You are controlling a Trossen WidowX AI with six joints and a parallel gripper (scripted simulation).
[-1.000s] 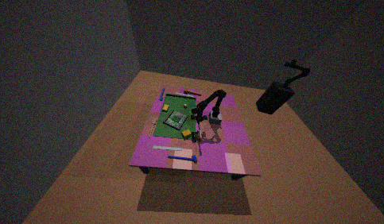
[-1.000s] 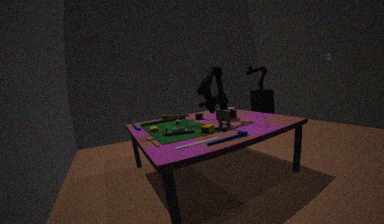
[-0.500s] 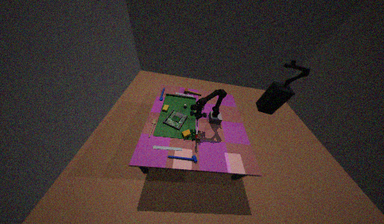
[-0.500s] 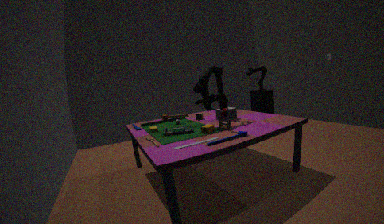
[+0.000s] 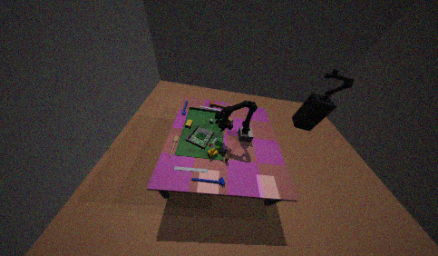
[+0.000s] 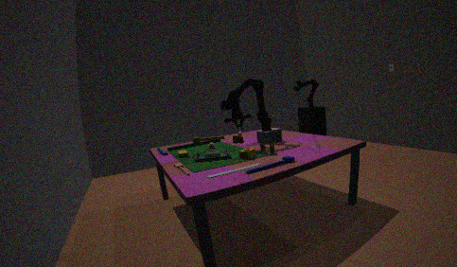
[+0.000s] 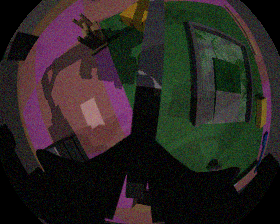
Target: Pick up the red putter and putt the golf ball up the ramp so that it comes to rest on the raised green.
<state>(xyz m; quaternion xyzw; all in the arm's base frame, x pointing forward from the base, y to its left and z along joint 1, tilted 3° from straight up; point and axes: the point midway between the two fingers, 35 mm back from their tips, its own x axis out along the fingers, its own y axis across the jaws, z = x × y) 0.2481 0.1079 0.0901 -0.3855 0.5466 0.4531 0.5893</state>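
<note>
My gripper tip is 110 mm to the right of the red putter, 30 mm short of it and 10 mm below it. From my gripper tip the other things lie so: blue putter (500 mm to the left, 120 mm below, 10 mm behind); yellow block (240 mm to the left, 110 mm below, 40 mm ahead); golf ball (210 mm to the right, 180 mm ahead, 110 mm below).
</note>
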